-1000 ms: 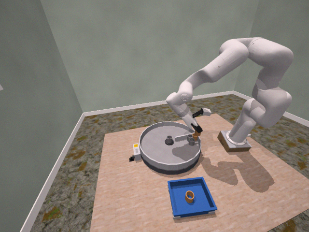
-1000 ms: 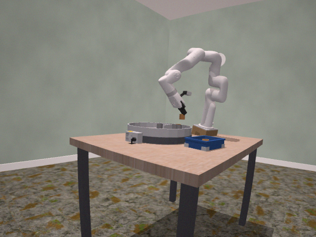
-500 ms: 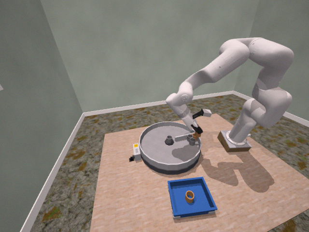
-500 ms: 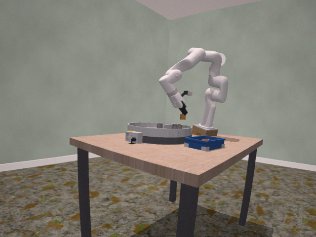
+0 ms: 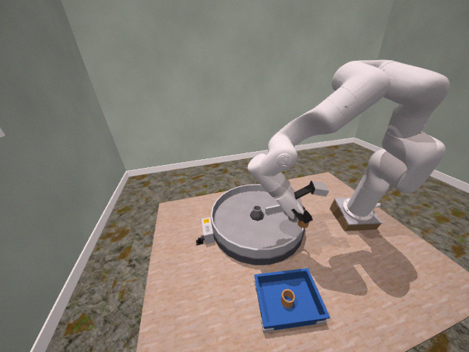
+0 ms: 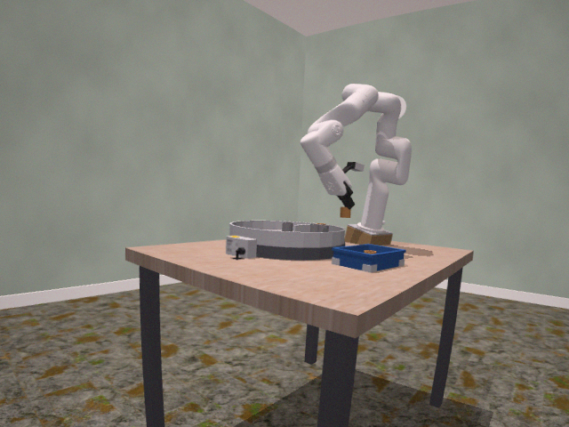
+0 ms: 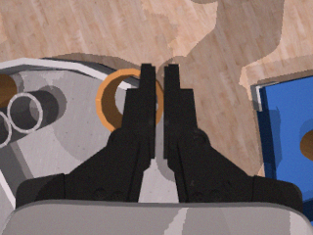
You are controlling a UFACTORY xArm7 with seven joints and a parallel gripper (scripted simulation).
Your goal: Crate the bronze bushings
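My gripper is now 17 cm to the right of the blue crate, 16 cm above it and 12 cm short of it.
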